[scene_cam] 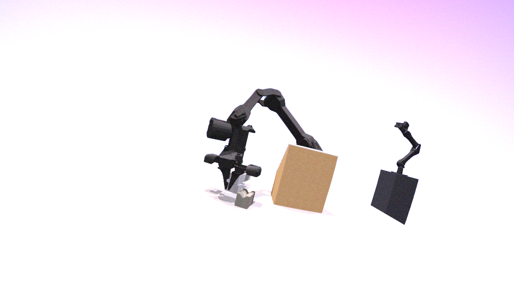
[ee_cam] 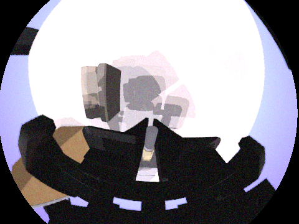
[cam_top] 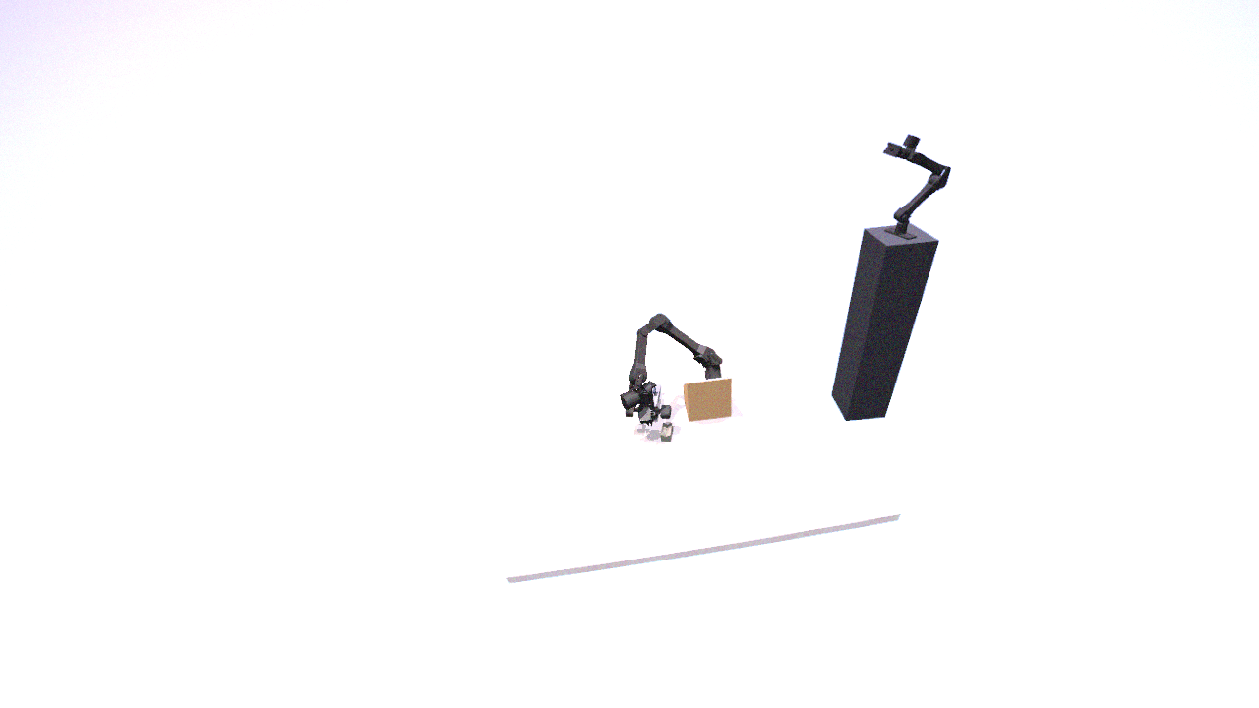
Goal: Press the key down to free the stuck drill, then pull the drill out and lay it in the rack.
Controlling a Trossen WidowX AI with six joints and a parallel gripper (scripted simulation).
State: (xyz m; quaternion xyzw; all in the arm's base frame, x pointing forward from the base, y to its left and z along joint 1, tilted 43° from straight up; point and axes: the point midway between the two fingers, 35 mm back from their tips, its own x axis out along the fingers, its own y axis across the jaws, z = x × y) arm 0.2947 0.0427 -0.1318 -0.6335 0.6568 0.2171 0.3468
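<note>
The yellowish key lies 1 cm behind my gripper tip, 5 cm to the right of it and 3 cm above it. Round my gripper tip: v-notched rack: 7 cm behind, 5 cm to the left; pale grey block: 2 cm behind, 13 cm to the right, 2 cm above; thin dark pin: 3 cm behind, 15 cm to the right, 3 cm above.
</note>
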